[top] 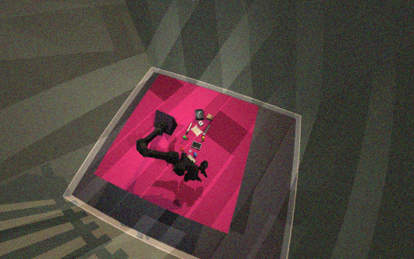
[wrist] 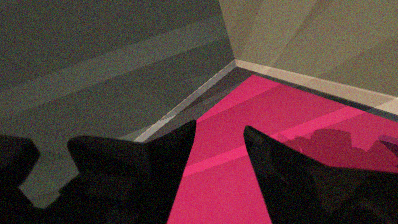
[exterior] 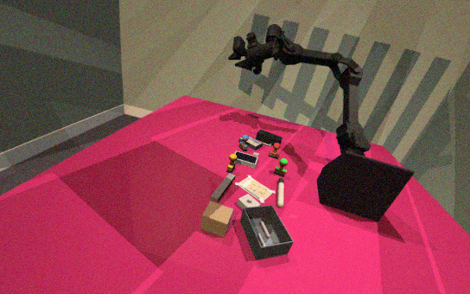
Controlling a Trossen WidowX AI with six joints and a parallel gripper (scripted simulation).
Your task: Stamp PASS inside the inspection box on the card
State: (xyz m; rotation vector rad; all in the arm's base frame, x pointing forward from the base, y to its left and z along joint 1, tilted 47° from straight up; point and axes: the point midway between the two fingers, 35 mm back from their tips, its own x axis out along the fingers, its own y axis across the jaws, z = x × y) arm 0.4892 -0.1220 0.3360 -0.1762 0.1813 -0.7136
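Now: gripper tip 310 mm to the right of the green-topped stamp, 280 mm past it and 280 mm above it. Also, from my gripper tip: red-knobbed stamp (280 mm below, 260 mm behind, 190 mm to the left); blue-knobbed stamp (280 mm below, 180 mm to the left, 130 mm behind); black box (290 mm below, 240 mm behind, 50 mm to the left).
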